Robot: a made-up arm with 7 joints.
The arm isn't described. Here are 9 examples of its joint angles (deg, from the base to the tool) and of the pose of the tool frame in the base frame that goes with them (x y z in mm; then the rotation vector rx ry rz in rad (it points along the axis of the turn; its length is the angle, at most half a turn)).
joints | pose
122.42 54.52 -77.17 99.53 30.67 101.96 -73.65 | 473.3 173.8 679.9 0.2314 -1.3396 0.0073
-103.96 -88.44 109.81 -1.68 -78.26 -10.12 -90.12 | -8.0 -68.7 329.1 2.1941 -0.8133 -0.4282
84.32 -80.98 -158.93 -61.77 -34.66 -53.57 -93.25 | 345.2 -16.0 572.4 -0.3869 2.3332 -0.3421
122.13 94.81 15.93 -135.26 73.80 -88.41 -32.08 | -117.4 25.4 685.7 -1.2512 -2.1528 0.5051
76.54 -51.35 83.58 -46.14 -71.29 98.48 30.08 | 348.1 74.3 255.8 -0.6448 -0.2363 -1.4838
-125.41 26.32 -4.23 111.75 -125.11 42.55 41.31 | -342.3 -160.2 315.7 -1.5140 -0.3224 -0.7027
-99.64 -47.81 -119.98 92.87 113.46 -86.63 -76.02 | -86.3 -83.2 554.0 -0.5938 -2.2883 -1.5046
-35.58 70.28 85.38 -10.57 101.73 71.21 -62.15 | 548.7 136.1 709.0 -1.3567 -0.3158 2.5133
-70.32 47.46 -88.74 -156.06 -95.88 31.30 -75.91 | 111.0 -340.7 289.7 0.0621 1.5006 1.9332
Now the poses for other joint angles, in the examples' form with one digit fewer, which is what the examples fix.
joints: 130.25 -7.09 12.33 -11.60 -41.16 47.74 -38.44
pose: -123 407 452 -1.253 -0.196 -1.992
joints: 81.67 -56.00 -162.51 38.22 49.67 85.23 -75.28
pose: -65 412 615 0.306 1.277 -1.560
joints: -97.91 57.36 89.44 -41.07 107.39 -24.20 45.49
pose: 334 -456 616 0.669 -0.769 2.823
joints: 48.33 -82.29 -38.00 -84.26 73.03 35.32 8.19
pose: 666 -90 411 -0.299 -2.117 -1.644
